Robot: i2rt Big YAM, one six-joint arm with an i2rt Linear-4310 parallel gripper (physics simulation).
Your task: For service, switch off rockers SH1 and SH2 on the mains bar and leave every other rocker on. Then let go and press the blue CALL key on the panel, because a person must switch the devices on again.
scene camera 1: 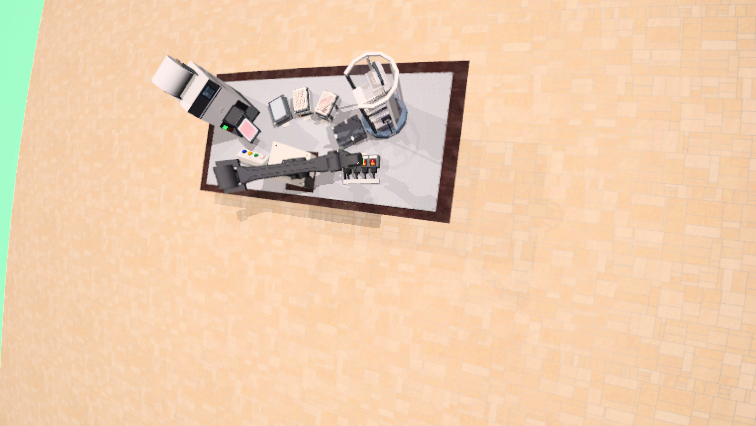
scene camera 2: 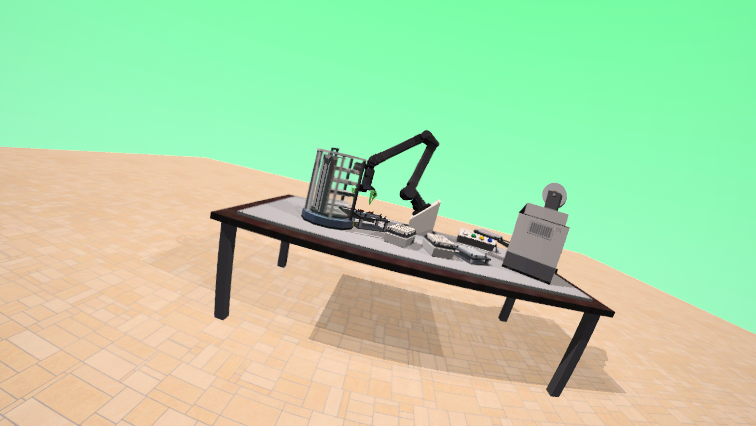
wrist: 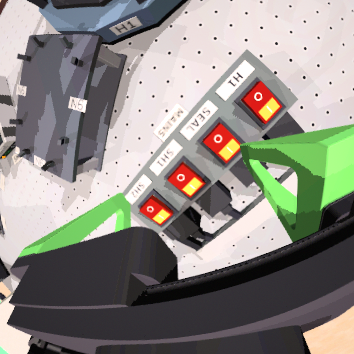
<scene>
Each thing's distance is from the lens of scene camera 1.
round wire rack [scene camera 1: 384, 119]: 102 cm
</scene>
